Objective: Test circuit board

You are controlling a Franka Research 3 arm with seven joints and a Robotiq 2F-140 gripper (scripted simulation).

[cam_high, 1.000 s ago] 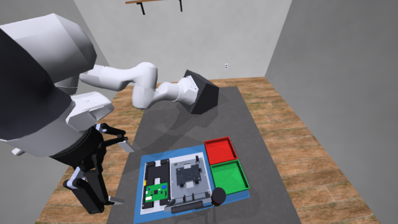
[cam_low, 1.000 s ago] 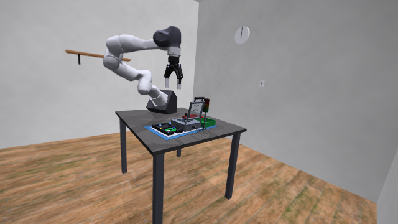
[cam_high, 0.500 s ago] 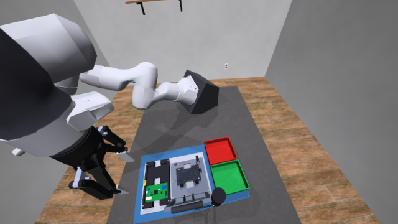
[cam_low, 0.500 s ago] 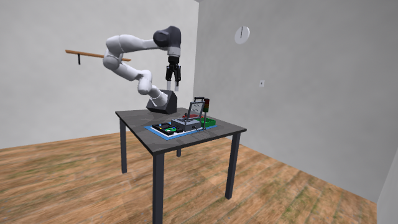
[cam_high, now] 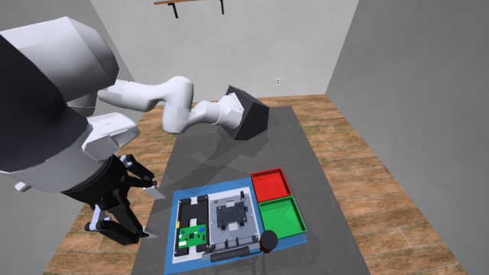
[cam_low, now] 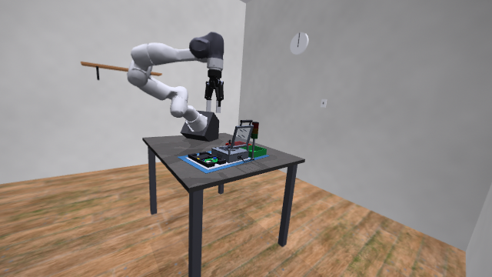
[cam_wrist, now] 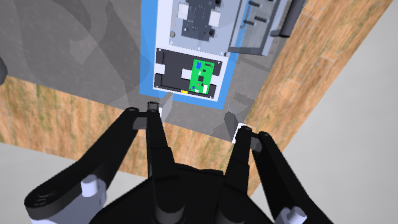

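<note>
The green circuit board is 31 cm below my hand. The rest, counted from my hand: latch hook: 25 cm below, 24 cm to the left, 7 cm behind; then clear lid: 16 cm to the left, 15 cm below, 10 cm ahead; then dark plate: 26 cm below, 18 cm to the left, 1 cm behind.
</note>
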